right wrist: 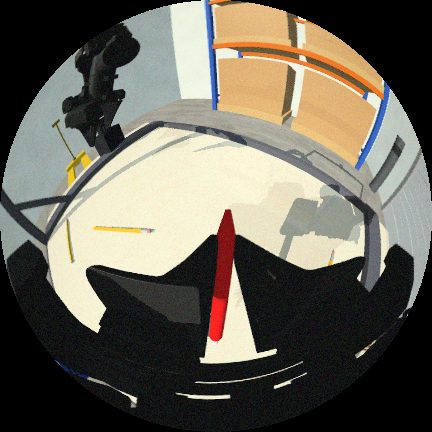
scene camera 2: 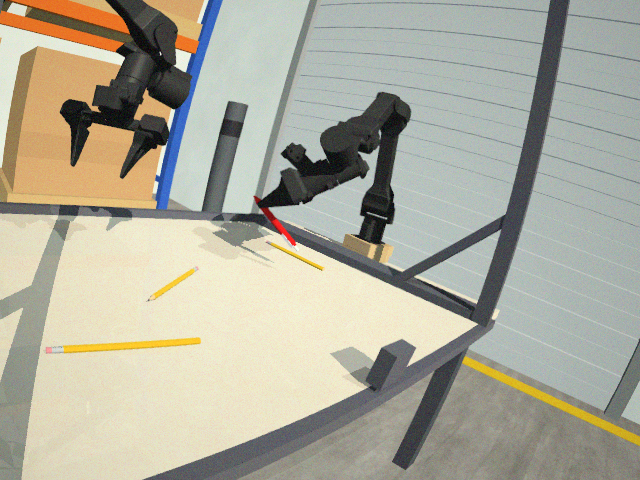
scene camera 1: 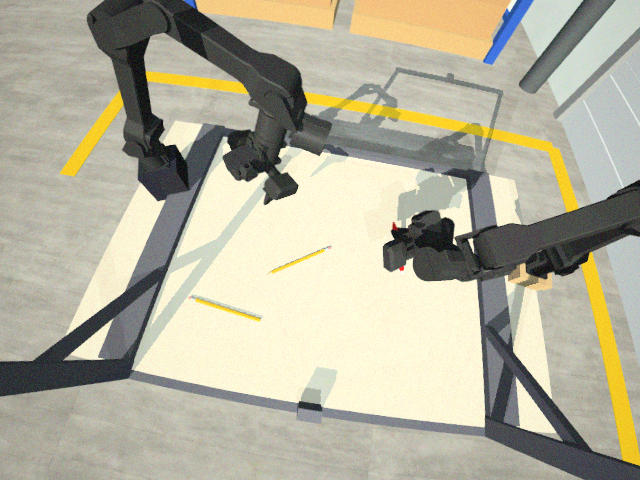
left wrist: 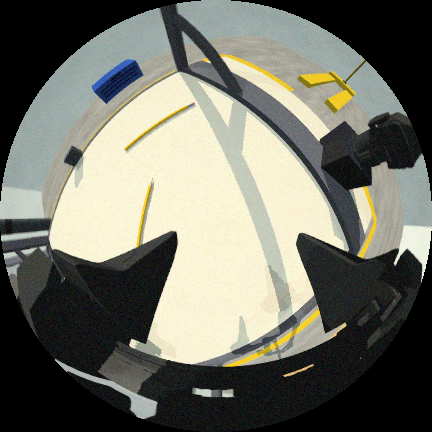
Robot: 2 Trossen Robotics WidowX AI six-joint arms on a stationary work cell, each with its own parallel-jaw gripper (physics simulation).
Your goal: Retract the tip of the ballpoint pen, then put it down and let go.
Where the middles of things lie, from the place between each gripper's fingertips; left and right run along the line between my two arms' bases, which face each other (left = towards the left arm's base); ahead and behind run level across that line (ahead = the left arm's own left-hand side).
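My right hand: 3 cm past the red ballpoint pen (right wrist: 225, 234), 2 cm to the left of it, 2 cm above it. Tan block (scene camera 2: 380, 252): from my right hand, 44 cm to the right, 4 cm ahead, 9 cm below. Small grey block (scene camera 2: 392, 359): from my right hand, 43 cm behind, 10 cm to the left, 9 cm below.
My left gripper: 36 cm to the left of the red ballpoint pen, 3 cm past it, 5 cm above it. Tan block: from my left hand, 78 cm to the right, 5 cm ahead, 12 cm below. Small grey block: from my left hand, 42 cm behind, 24 cm to the right, 12 cm below.
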